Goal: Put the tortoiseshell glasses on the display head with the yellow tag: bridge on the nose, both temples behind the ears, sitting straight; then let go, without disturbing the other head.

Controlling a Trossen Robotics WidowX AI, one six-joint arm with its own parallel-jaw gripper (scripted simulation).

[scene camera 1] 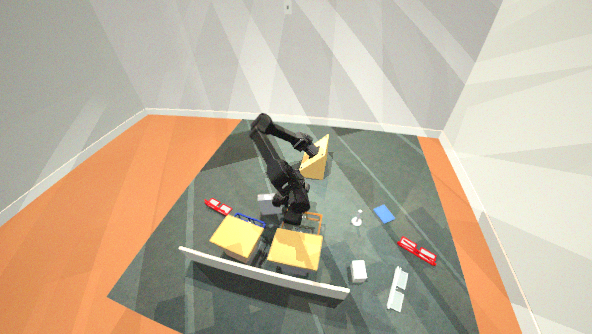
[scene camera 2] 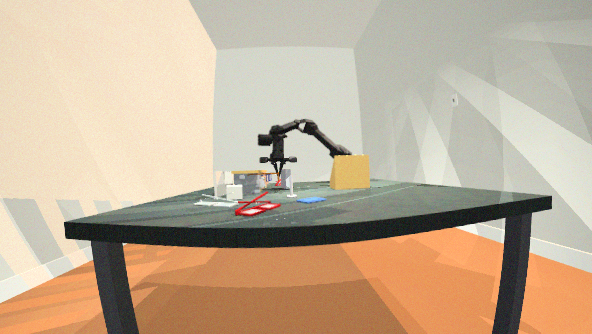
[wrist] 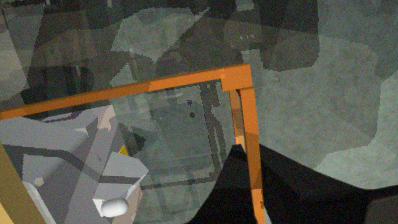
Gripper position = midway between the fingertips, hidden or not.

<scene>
In view: my gripper (wrist: 244, 151), a white bar (scene camera 1: 308, 286) and a grey head (wrist: 78, 160).
</scene>
